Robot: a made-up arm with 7 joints.
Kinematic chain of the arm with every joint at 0, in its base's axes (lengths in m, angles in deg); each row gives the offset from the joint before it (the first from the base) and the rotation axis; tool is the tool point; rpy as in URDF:
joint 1: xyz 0 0 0.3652 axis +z
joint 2: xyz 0 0 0 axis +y
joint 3: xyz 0 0 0.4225 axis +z
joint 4: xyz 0.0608 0 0 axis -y
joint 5: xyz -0.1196 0 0.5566 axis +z
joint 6: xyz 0 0 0 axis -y
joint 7: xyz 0.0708 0 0 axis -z
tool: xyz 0 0 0 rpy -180 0 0
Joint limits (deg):
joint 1: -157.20..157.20
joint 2: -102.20..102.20
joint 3: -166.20..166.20
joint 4: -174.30..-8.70
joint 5: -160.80..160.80
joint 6: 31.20..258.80
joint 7: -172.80..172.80
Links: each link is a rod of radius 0.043 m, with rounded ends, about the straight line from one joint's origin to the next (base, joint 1, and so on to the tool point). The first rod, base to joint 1, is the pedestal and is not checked.
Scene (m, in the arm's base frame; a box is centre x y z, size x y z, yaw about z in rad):
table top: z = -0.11
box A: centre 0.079 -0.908 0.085 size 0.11 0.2 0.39 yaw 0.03
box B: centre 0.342 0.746 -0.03 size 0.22 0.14 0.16 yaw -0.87
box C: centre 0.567 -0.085 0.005 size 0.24 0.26 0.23 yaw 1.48
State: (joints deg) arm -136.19 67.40 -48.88 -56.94 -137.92 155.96 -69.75
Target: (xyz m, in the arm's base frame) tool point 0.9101 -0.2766 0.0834
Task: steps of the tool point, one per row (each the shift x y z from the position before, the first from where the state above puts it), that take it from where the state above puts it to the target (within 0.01 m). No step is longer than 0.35 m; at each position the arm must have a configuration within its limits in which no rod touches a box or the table.
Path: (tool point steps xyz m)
1: 0.1199 -0.2035 0.0181
2: 0.1680 -0.1677 0.0181
3: 0.2057 -0.1199 0.0186
4: 0.2304 -0.0632 0.0190
5: 0.2392 -0.0009 0.0196
6: 0.2870 0.0468 -0.0970
7: 0.2487 0.1386 -0.0915
8: 0.1854 0.2051 -0.0822
9: 0.1100 0.2409 -0.0715

